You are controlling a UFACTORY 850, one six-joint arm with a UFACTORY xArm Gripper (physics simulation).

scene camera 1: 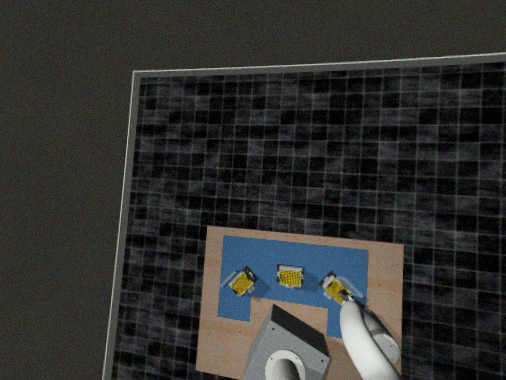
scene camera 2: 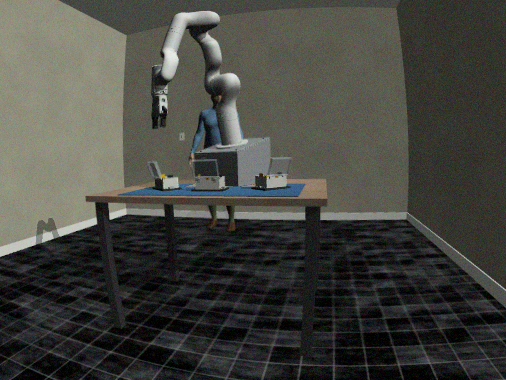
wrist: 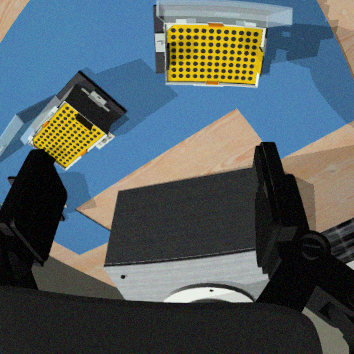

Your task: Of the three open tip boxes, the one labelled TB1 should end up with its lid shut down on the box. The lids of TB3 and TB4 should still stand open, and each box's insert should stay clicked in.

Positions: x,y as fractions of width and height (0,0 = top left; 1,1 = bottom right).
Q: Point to a blue mat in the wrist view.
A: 0.84,0.29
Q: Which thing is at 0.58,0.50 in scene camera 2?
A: A blue mat.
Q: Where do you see an insert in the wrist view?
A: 0.19,0.38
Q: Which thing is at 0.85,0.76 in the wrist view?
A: My gripper.
